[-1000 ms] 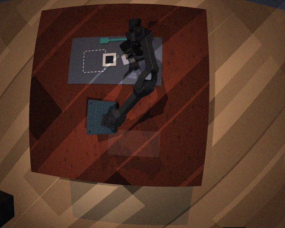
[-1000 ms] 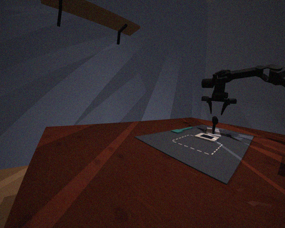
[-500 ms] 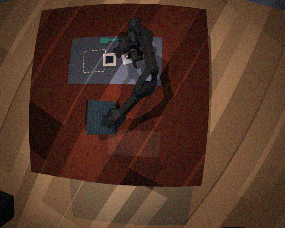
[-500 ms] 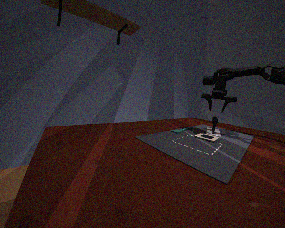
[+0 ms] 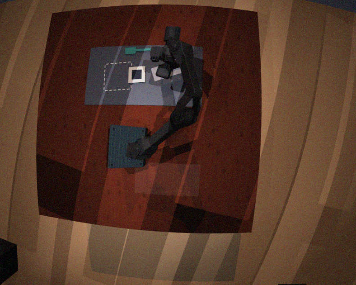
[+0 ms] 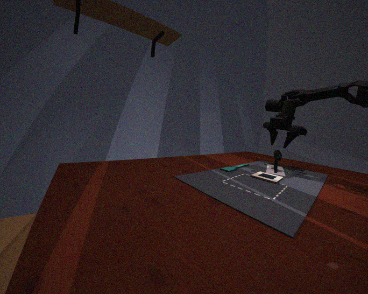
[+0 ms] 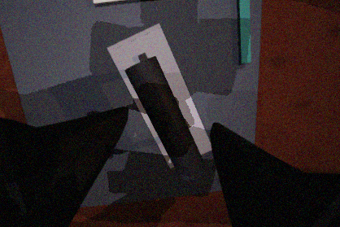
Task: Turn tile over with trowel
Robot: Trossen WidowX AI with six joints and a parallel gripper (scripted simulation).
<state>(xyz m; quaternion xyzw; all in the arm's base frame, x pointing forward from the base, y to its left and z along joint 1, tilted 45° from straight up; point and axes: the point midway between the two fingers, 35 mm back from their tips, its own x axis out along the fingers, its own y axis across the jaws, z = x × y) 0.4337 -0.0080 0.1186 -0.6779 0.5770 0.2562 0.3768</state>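
The trowel lies 1 cm behind my gripper tip, 1 cm to the left of it and 7 cm below it. Also, from my gripper tip: teal flat tool: 9 cm ahead, 18 cm to the left, 11 cm below; white tile: 6 cm behind, 16 cm to the left, 11 cm below; grey mat: 5 cm behind, 14 cm to the left, 13 cm below.
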